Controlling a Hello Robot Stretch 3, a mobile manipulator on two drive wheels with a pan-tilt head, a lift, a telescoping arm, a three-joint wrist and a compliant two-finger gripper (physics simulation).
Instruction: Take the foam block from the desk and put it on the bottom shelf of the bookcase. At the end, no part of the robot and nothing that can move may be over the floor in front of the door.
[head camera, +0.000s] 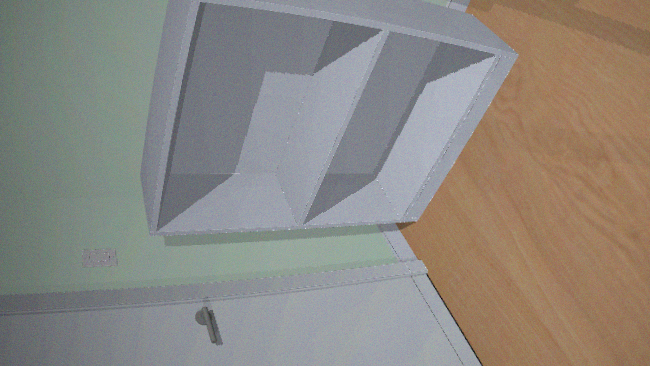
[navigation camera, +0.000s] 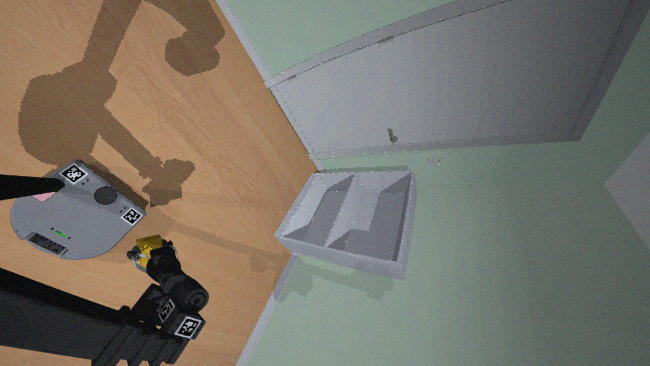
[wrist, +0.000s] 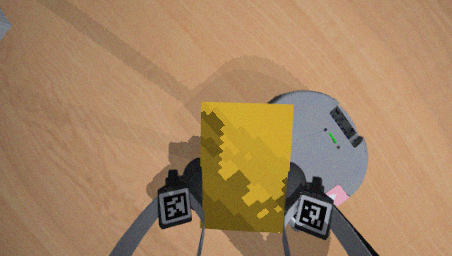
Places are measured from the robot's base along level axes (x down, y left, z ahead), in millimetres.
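Pixels of known places: gripper, fingertip midpoint: (navigation camera: 150, 247) (wrist: 243, 178); robot's base at its link origin: (navigation camera: 105, 194).
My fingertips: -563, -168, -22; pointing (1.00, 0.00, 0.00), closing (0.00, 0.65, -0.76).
Observation:
For each thing: its top centre in the pictures, then the offset to it from my fingertips, as dx, dy, dz. "spot": a spot on its surface instead. Level surfaces: height alone.
- foam block at its top centre: (wrist: 244, 170) (navigation camera: 152, 255) -30, -12, -10
- wooden floor at its surface level: dx +563
- door handle at a spot on its surface: (head camera: 210, 325) (navigation camera: 392, 136) spot: -361, -544, +1321
My gripper (navigation camera: 148, 252) (wrist: 243, 178) is shut on the yellow foam block, with one fingertip pressed against each side of it. The foam block (navigation camera: 150, 243) (wrist: 247, 145) is held above the wooden floor beside my base. The grey bookcase (head camera: 345, 130) (navigation camera: 345, 215) stands against the green wall, with two compartments facing me. Its bottom shelf (head camera: 425, 145) (navigation camera: 311, 202) is the compartment nearest the floor, and no object shows in it. The gripper and block are apart from the bookcase. The white door (head camera: 300, 320) (navigation camera: 425, 85) is shut. The desk does not show.
My round grey base (navigation camera: 85, 220) (wrist: 325, 150) is on the wooden floor (head camera: 575, 200) (navigation camera: 225, 125) (wrist: 100, 125), beside the gripper. My dark arm (navigation camera: 55, 315) extends from the left in the navigation view. A door handle (head camera: 210, 325) (navigation camera: 392, 135) is on the door side near the bookcase.

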